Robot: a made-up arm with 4 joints.
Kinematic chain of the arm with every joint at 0, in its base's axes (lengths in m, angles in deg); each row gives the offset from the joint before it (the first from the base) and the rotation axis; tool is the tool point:
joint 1: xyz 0 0 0.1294 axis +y
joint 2: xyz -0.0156 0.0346 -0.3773 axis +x
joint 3: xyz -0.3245 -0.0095 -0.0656 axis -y
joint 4: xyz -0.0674 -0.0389 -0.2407 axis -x
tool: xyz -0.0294 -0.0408 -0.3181
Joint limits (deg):
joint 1: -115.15..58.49
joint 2: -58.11..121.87
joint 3: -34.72..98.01
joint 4: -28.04..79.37
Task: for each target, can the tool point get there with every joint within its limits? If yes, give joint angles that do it. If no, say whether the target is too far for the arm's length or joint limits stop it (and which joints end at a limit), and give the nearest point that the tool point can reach.
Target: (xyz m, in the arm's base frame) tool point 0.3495 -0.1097 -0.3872
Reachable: yes | joints -15.55 -9.22 82.47 3.43
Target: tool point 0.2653 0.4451 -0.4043
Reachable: yes | joints -23.54 96.84 60.98 35.24
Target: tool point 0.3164 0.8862 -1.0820
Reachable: no: too far | nearest point 0.2323 0.5153 -0.7599 | short by 0.498 m
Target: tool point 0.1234 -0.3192 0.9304
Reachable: no: joint limits stop it (at a limit: joint 1) | nearest point 0.2956 -0.1885 0.4985 | short by 0.483 m
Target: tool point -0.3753 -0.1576 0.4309
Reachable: no: joint limits stop it (at a limit: joint 2, joint 3, joint 4) | nearest point -0.4646 -0.3499 0.5026 | short by 0.224 m
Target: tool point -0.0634 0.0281 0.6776
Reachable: no: joint limits stop it (at a limit: joint 1, joint 2) | nearest point 0.1627 0.0768 0.4377 | short by 0.333 m
